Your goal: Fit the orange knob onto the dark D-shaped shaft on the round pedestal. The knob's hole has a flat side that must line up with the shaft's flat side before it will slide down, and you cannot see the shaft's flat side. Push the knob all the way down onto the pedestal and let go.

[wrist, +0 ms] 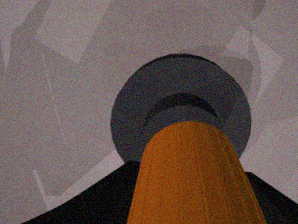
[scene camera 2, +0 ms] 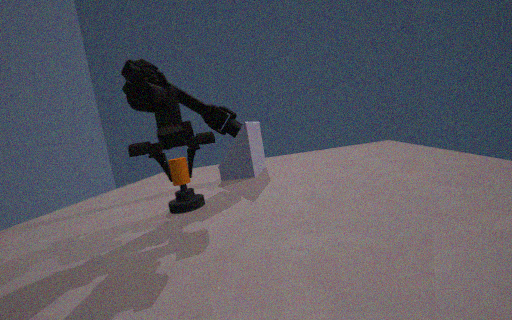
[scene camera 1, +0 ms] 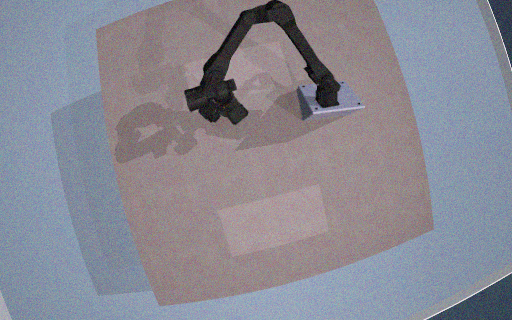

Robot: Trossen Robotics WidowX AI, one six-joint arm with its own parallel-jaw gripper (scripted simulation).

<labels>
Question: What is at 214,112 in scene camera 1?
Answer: The gripper.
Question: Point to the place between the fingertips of the gripper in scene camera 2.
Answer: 181,179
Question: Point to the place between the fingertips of the gripper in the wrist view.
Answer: At 190,177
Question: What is the gripper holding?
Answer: An orange knob.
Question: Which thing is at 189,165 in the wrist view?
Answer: An orange knob.
</labels>
